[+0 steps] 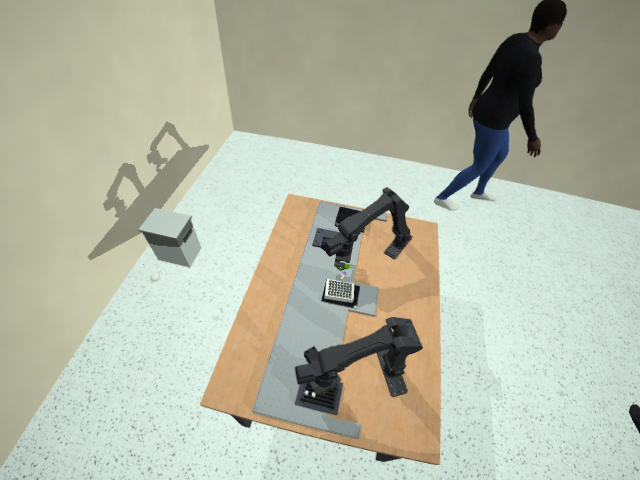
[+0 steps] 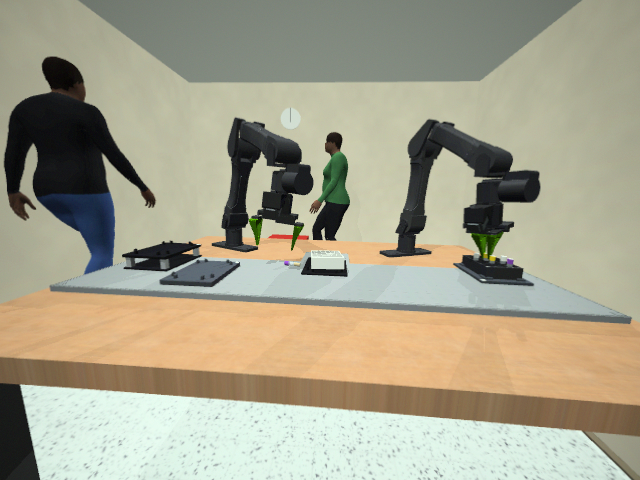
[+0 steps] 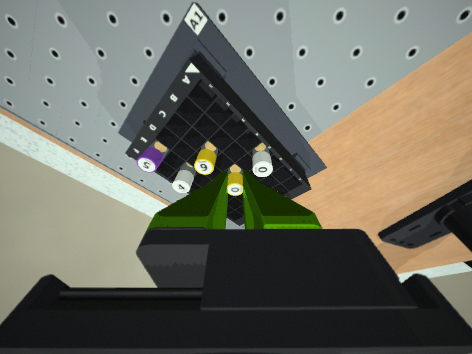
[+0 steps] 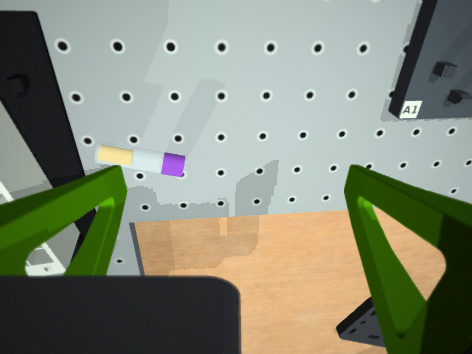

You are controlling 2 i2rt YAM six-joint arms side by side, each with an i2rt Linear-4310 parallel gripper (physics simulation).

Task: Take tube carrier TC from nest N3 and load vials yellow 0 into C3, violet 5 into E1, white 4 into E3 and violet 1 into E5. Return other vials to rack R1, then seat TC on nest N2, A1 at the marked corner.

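Seen in the pictures: left gripper, fingertip midpoint: [image 1: 322, 389] [image 2: 486, 258] [image 3: 235, 176]; right gripper, fingertip midpoint: [image 1: 342, 261] [image 2: 274, 247] [image 4: 235, 177]; left arm's base, origin of the base link: [image 1: 390, 370] [image 2: 405, 253] [image 3: 463, 202]; right arm's base, origin of the base link: [image 1: 398, 245] [image 2: 234, 247].
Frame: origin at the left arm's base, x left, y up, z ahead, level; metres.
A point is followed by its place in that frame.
A black gridded carrier [image 2: 509, 272] {x 0.006, y 0.040, z 0.368 m} [image 3: 165, 107] {x -0.012, y 0.051, z 0.353 m} sits on a dark nest plate marked A1 [image 3: 160, 82] {x -0.015, y 0.020, z 0.368 m}, under my left gripper [image 1: 323, 391] {x 0.021, y 0.056, z 0.295 m} [image 2: 484, 258] {x 0.021, y 0.056, z 0.295 m} [image 3: 235, 176] {x 0.021, y 0.056, z 0.295 m}. The left gripper is shut on yellow vial 0 [image 3: 235, 184] {x 0.016, y 0.070, z 0.296 m}, which stands among the carrier's cells. Violet vial 5 [image 3: 150, 159] {x 0.016, y 0.070, z 0.354 m}, white vial 4 [image 3: 183, 180] {x 0.027, y 0.069, z 0.331 m}, a yellow vial labelled 6 or 9 [image 3: 205, 160] {x 0.004, y 0.070, z 0.320 m} and white vial 0 [image 3: 262, 164] {x -0.006, y 0.070, z 0.286 m} stand around it. My right gripper [image 1: 342, 266] {x -0.520, y 0.069, z 0.072 m} [image 2: 275, 247] {x -0.520, y 0.069, z 0.072 m} [image 4: 235, 177] {x -0.520, y 0.069, z 0.072 m} is open and empty above the board. A violet-capped vial [image 2: 287, 263] {x -0.483, y 0.020, z 0.070 m} [image 4: 147, 160] {x -0.474, y 0.024, z 0.075 m} lies flat below; its number is hidden.
A white gridded rack [image 1: 339, 290] {x -0.382, y 0.043, z 0.119 m} [image 2: 326, 259] {x -0.407, y 0.054, z 0.177 m} sits on a black base at the middle. A dark nest plate [image 1: 323, 237] [image 2: 200, 272] with pegs and an A1 label [image 4: 411, 109] {x -0.619, y 0.025, z 0.036 m} lies beyond the lying vial. A raised black platform [image 2: 162, 250] {x -0.812, y 0.053, z -0.047 m} stands beside that plate.
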